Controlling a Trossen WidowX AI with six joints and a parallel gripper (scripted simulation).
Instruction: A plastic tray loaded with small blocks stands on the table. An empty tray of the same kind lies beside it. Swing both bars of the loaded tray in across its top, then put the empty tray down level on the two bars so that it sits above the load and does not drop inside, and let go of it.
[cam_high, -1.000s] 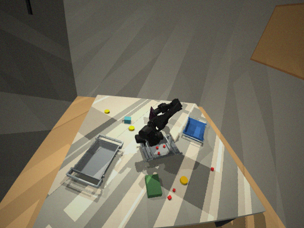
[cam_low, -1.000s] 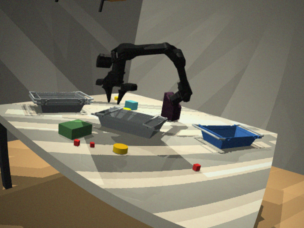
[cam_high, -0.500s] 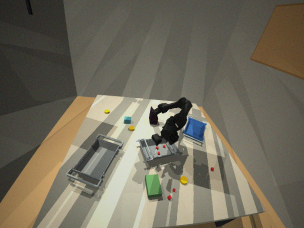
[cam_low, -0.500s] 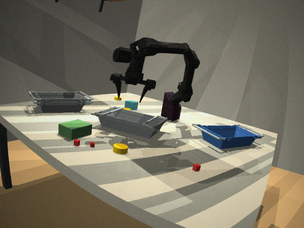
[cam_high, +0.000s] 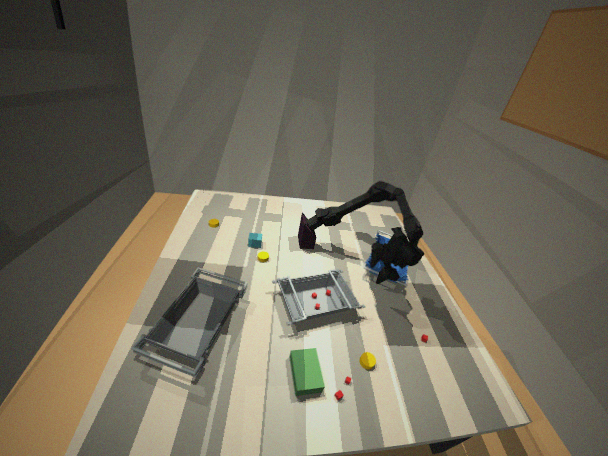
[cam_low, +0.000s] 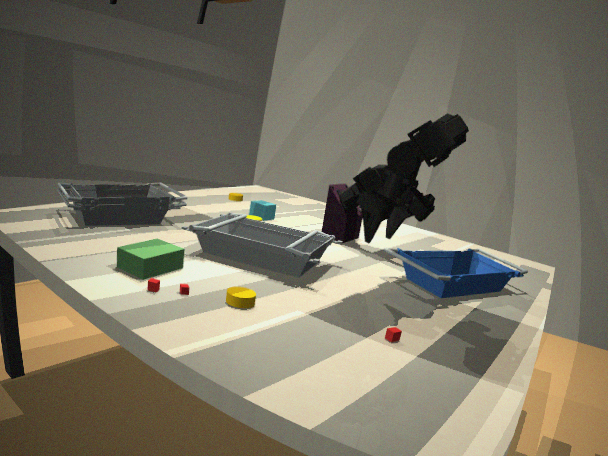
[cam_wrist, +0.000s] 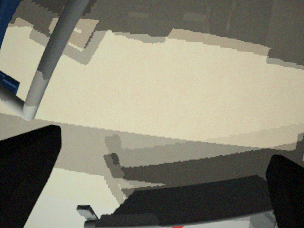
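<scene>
Right now my gripper tip is 19 cm past the blue tray, 14 cm to the right of it and 5 cm above it. From my gripper tip the other things lie so: cyan cube 22 cm behind, 51 cm to the right, 7 cm below; then green block 37 cm ahead, 27 cm to the right, 7 cm below.
</scene>
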